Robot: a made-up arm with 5 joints.
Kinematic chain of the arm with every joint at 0, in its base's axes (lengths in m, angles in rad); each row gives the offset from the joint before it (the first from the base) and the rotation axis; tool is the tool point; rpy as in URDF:
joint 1: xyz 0.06 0 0.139 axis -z
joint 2: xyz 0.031 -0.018 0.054 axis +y
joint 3: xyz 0.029 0 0.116 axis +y
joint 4: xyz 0.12 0 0.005 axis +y
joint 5: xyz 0.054 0.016 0 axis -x
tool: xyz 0 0 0 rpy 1.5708 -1.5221 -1.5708
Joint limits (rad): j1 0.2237..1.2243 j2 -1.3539..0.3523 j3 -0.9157..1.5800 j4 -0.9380..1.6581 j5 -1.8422..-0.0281
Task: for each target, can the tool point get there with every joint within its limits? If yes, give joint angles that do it. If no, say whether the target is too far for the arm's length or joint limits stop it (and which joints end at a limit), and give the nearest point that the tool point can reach.
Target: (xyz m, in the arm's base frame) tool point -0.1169 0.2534 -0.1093
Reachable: no: too far | nearest point 0.0812 -0.0069 0.1398 | short by 0.411 m
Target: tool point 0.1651 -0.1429 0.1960
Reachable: yes | joints 0.9256 -0.1076 0.9086 -0.1482 -0.5263
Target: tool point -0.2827 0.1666 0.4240
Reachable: no: too far | nearest point -0.1264 0.0906 0.3549 | short by 0.187 m
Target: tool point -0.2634 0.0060 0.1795
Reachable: no: joint limits stop it (at a limit: joint 1, joint 2, joint 3, joint 4) | nearest point -0.1461 0.0448 0.3314 | short by 0.196 m
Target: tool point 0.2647 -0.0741 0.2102
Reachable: yes | joints 0.3381 0.1059 0.4821 0.0616 -1.0684
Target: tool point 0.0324 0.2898 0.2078
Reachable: no: joint limits stop it (at a limit: joint 1, joint 2, joint 3, joint 4) | nearest point -0.0135 0.1977 0.3314 | short by 0.161 m
